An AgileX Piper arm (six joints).
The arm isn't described. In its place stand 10 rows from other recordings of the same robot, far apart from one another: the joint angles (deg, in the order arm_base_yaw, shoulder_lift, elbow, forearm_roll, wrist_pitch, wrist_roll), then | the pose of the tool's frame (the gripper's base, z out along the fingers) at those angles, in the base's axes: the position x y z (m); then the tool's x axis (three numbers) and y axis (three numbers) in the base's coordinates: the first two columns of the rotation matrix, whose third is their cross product.
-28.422, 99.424, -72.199, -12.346, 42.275, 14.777 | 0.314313 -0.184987 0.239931 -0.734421 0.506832 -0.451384 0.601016 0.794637 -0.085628
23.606, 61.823, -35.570, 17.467, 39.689, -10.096 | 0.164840 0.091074 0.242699 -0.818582 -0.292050 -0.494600 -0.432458 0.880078 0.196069
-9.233, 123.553, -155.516, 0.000, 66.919, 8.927 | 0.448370 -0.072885 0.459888 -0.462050 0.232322 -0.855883 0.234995 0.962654 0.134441
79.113, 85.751, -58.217, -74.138, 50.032, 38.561 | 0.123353 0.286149 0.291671 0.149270 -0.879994 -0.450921 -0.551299 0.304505 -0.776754
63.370, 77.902, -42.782, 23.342, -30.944, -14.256 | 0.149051 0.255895 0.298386 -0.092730 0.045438 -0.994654 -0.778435 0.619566 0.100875
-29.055, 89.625, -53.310, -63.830, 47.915, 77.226 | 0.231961 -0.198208 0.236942 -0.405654 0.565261 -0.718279 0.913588 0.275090 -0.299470
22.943, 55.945, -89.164, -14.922, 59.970, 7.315 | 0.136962 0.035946 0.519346 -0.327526 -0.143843 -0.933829 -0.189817 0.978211 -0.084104
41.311, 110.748, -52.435, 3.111, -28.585, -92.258 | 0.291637 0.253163 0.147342 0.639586 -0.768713 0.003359 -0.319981 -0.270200 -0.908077
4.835, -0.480, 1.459, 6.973, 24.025, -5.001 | 0.050805 0.008811 0.167885 -0.341378 -0.004857 -0.939914 -0.122363 0.991706 0.039318
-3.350, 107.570, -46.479, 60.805, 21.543, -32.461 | 0.315040 0.010779 0.105379 -0.853186 0.473975 -0.217765 0.348281 0.828445 0.438610
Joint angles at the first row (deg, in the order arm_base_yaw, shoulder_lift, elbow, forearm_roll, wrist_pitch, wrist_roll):
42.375 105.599 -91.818 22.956 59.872 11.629
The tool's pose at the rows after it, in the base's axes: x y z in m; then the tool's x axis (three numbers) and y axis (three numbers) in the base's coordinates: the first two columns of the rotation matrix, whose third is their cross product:
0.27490 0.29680 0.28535 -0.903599 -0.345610 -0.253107 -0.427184 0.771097 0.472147
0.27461 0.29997 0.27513 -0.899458 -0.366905 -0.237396 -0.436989 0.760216 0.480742
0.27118 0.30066 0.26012 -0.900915 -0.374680 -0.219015 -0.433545 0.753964 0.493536
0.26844 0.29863 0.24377 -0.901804 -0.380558 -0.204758 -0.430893 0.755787 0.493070
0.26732 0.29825 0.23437 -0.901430 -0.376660 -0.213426 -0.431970 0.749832 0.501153
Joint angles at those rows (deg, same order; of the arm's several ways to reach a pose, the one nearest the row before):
42.374 106.515 -91.818 25.946 58.612 8.192
42.487 107.516 -90.952 27.514 58.198 6.143
42.661 107.835 -87.925 29.570 56.227 4.044
42.662 108.081 -84.575 30.796 53.989 2.032
42.661 108.196 -82.389 32.421 51.482 0.000

